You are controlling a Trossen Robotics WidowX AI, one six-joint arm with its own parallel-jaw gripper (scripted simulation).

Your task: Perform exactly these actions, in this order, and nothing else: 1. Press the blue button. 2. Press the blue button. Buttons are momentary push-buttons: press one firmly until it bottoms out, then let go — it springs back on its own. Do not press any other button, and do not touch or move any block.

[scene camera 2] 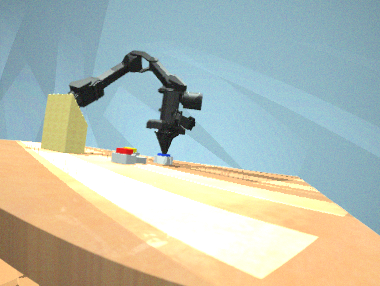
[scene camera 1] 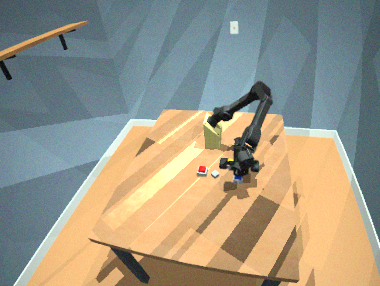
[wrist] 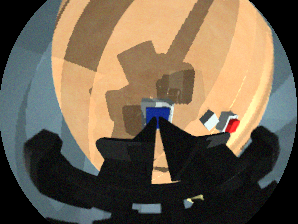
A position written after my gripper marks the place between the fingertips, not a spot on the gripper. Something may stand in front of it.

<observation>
In view: my gripper (scene camera 2: 164,153).
My gripper also shows in the wrist view (wrist: 157,119).
</observation>
